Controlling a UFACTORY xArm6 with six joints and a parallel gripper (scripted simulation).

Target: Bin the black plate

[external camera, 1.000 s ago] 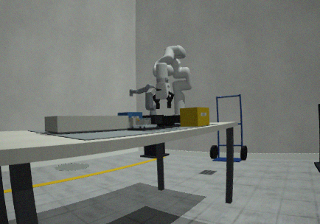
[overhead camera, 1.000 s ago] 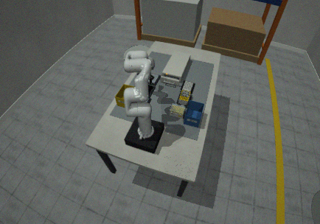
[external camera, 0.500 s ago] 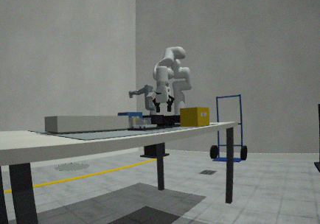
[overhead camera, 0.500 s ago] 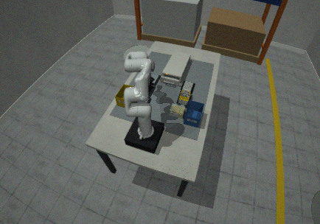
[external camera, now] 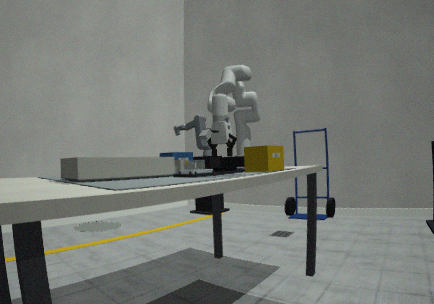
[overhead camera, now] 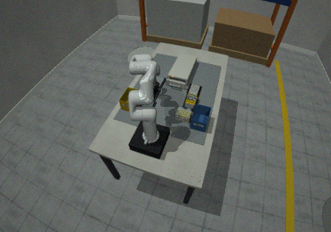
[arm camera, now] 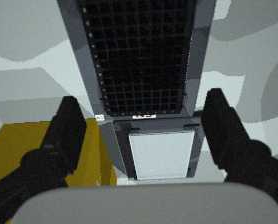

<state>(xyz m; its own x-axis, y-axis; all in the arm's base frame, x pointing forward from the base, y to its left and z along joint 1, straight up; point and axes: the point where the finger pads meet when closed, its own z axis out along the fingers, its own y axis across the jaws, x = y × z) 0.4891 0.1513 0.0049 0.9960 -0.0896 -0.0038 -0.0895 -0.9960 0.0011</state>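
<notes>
Now: the black plate 70 mm below my hand. Round my hand: white plate: 170 mm behind, 10 mm to the right, 70 mm below; then dark grey nest N3: 80 mm below; then label N3: 70 mm behind, 10 mm to the left, 70 mm below.
</notes>
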